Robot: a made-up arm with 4 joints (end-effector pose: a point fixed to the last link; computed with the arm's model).
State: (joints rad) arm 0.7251 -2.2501 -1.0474 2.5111
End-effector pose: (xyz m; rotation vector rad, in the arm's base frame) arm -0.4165 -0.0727 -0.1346 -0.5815 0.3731 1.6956
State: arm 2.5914 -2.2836 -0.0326 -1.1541
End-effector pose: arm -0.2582 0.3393 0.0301 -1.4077 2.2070 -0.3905
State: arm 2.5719 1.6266 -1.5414 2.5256
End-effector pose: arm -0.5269 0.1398 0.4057 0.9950 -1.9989 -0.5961
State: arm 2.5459 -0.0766 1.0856 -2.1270
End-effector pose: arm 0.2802 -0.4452 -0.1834 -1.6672 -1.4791 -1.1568
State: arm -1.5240 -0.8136 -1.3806 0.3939
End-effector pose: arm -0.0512 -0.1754 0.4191 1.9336 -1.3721 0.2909
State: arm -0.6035 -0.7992 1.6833 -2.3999
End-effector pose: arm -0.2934 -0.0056 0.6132 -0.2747 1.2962 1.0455
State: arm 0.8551 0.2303 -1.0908 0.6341
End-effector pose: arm 0.2854 -0.0835 -0.1795 0.8053 1.2274 -0.7912
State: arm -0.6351 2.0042 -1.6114 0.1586
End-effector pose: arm 0.1755 -0.0626 0.3716 0.3477 1.1013 1.4640
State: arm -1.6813 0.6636 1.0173 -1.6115
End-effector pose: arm -0.2736 -0.5568 0.2685 -2.2148 -0.3146 0.5183
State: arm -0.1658 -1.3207 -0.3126 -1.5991
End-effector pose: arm -0.1849 0.1548 -0.0474 0.0118 -0.4764 0.2796
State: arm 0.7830 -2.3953 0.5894 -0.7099
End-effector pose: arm 0.2232 0.2057 -0.1204 -0.6775 1.2489 -1.6074
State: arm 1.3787 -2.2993 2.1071 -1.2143
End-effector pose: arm 0.2815 0.2038 -0.2636 0.1062 -2.5727 0.8291
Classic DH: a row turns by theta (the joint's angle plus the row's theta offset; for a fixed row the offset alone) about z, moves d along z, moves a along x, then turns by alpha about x. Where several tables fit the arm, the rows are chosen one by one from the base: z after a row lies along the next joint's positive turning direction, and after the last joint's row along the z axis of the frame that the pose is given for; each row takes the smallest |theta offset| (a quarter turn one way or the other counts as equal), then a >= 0, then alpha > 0; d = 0 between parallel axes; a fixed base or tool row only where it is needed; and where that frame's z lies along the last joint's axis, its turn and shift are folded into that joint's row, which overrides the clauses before.
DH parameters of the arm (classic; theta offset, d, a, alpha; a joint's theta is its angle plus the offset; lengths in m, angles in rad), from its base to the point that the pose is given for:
base (fixed): 0 0.1275 0 -1.5708
joint 1: 0 -0.0895 0.2493 1.5708
joint 2: -1.5708 0.0117 0.0998 1.5708
joint 3: 0 0.0061 0.2695 1.5708
joint 4: -0.1154 0 -0.3482 3.1416
tool (fixed): 1.4554 -0.0583 0 0

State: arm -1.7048 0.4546 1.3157 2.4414
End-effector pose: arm -0.5640 -0.2364 0.6534 -1.2764 2.0558 1.3981
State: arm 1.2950 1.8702 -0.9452 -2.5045
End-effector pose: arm -0.2842 -0.1470 -0.6515 -2.0533 1.1111 -0.8351
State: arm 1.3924 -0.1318 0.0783 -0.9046
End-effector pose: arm -0.0525 -0.2394 0.1953 0.4803 1.3565 0.6928
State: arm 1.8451 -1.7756 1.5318 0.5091
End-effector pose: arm -0.0601 -0.1826 0.0711 2.4760 -1.4003 -0.1428
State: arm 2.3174 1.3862 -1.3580 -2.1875
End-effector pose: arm -0.5965 -0.3774 0.2066 2.6551 -0.7180 -0.6449
